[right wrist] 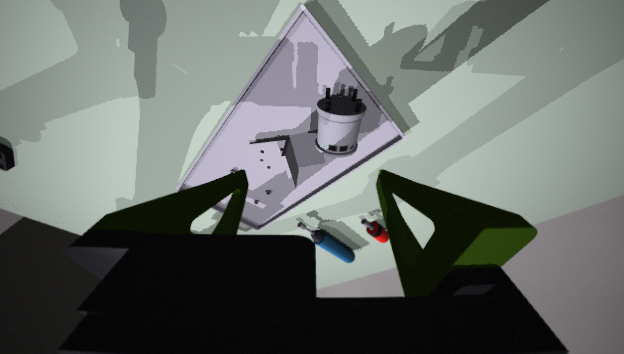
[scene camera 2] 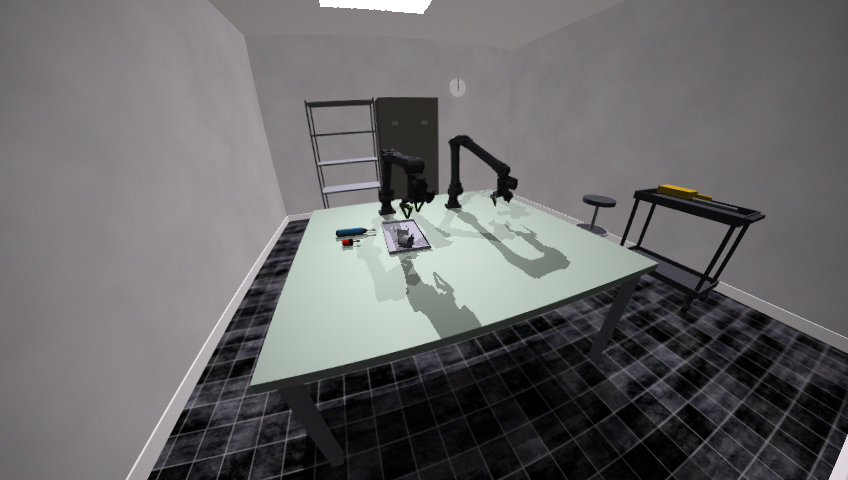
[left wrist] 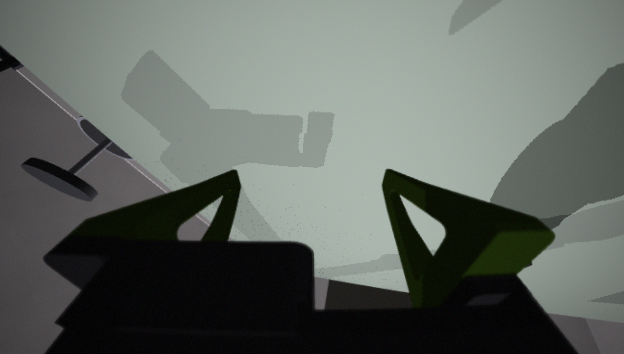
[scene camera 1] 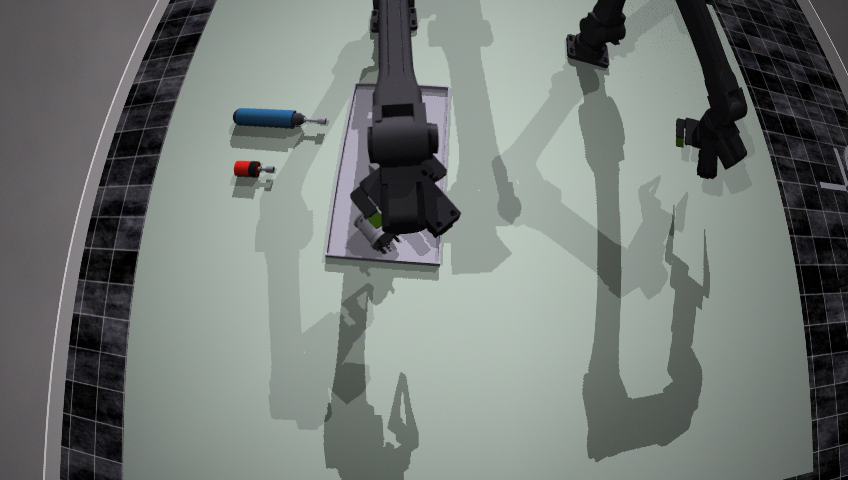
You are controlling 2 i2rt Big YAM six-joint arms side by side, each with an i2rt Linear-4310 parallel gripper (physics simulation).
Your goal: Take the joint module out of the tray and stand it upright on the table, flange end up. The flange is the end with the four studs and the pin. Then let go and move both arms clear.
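Seen in the pictures: left gripper, fingertip midpoint: (scene camera 2: 501, 204) (left wrist: 311, 177); right gripper, fingertip midpoint: (right wrist: 312, 177) (scene camera 2: 412, 215); left arm's base, link origin: (scene camera 2: 452, 206) (scene camera 1: 587, 52); right arm's base, link origin: (scene camera 2: 387, 212).
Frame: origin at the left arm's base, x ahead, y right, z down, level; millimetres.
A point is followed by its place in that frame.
The light grey joint module (scene camera 1: 370, 230) @(x 630, y 442, z -58 mm) (scene camera 2: 405, 240) @(x 639, y 439, z -51 mm) (right wrist: 340, 131) @(x 617, y 429, z -64 mm) lies on its side in the shallow lilac tray (scene camera 1: 351, 160) @(x 464, y 523, z -4 mm) (scene camera 2: 418, 234) @(x 480, y 350, z -4 mm) (right wrist: 240, 125) @(x 482, y 350, z -4 mm). In scene camera 1 its dark studded flange end points to the lower right, near the tray's lower edge, and the right arm partly hides it. My right gripper (right wrist: 312, 177) @(x 609, y 392, z -173 mm) (scene camera 2: 412, 209) @(x 609, y 392, z -173 mm) is open and empty above the tray, apart from the module. My left gripper (left wrist: 311, 177) @(x 292, y -268, z -87 mm) is open and empty above the table, far to the right in scene camera 1.
An angled bracket (right wrist: 292, 160) @(x 517, y 440, z -33 mm) and several small screws lie in the tray beside the module. A blue-handled tool (scene camera 1: 264, 117) @(x 394, y 750, z -38 mm) (scene camera 2: 351, 231) @(x 401, y 746, z -31 mm) (right wrist: 336, 246) @(x 401, y 735, z -30 mm) and a shorter red one (scene camera 1: 246, 168) @(x 525, y 750, z -33 mm) (scene camera 2: 347, 242) @(x 534, y 753, z -22 mm) (right wrist: 378, 232) @(x 527, y 733, z -31 mm) lie left of the tray in scene camera 1.
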